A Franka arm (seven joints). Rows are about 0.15 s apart.
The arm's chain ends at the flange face. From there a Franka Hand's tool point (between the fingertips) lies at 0.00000 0.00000 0.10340 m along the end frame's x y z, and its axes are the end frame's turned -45 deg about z.
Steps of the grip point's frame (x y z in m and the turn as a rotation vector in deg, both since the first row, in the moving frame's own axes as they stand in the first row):
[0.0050 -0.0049 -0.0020 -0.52 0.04 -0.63]
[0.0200 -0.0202 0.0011 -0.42 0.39 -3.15]
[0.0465 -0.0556 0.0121 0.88 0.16 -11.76]
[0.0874 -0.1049 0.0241 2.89 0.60 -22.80]
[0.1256 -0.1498 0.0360 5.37 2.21 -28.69]
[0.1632 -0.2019 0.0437 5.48 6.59 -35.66]
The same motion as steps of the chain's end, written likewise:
[-0.0006 -0.0076 -0.0020 -0.34 0.40 -0.63]
[-0.0012 -0.0284 0.0011 -0.02 0.57 -3.15]
[-0.0054 -0.0710 0.0121 0.74 -0.51 -11.76]
[-0.0087 -0.1322 0.0242 2.47 -1.62 -22.80]
[-0.0109 -0.1865 0.0365 5.36 -2.23 -28.69]
[-0.0241 -0.2434 0.0448 8.53 0.78 -35.66]

